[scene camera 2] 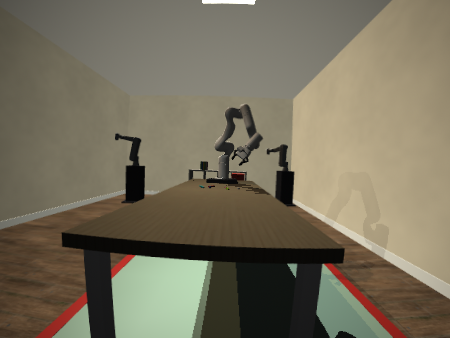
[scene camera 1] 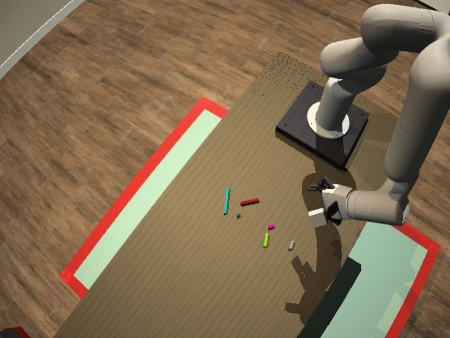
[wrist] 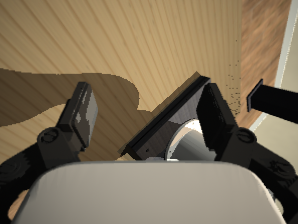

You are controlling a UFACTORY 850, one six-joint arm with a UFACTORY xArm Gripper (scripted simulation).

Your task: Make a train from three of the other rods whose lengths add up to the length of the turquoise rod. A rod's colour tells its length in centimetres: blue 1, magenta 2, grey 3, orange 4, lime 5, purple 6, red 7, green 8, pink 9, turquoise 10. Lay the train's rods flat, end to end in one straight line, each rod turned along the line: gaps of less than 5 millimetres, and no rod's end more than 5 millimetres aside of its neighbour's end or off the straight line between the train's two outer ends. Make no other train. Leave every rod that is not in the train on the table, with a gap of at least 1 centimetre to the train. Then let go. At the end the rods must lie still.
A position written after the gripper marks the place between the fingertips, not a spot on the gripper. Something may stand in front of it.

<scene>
In view: the gripper (scene camera 1: 313,199).
The gripper also shows in the wrist view (wrist: 147,96).
</scene>
